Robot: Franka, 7 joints.
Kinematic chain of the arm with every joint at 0, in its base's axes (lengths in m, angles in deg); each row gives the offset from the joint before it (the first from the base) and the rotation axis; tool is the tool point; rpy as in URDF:
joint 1: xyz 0 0 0.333 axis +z
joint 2: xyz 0 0 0 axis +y
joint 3: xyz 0 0 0.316 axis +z
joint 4: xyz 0.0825 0 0 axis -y
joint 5: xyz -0.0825 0 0.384 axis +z
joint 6: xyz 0 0 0 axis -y
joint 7: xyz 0.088 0 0 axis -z
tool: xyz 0 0 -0.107 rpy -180 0 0
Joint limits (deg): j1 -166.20..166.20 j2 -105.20..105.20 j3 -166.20..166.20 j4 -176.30..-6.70 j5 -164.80..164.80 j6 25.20..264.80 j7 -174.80..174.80
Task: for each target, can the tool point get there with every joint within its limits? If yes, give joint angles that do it. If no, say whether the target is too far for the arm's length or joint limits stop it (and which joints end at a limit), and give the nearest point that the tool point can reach.
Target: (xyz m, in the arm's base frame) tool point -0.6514 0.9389 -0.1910
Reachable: no: too far | nearest point -0.4445 0.6407 -0.0246 | short by 0.399 m
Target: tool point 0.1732 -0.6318 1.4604
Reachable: no: too far | nearest point 0.1140 -0.4157 1.0748 | short by 0.446 m
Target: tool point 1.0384 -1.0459 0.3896
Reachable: no: too far | nearest point 0.6040 -0.6084 0.3659 | short by 0.617 m
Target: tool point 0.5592 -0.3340 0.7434
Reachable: yes | joints 3.94 24.34 -60.03 -60.79 -110.65 184.55 -48.33
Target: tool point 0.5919 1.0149 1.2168
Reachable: no: too far | nearest point 0.3454 0.5922 0.8487 | short by 0.612 m
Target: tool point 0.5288 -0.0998 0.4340
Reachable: yes | joints -86.50 46.47 74.86 -126.89 113.72 70.40 -105.15
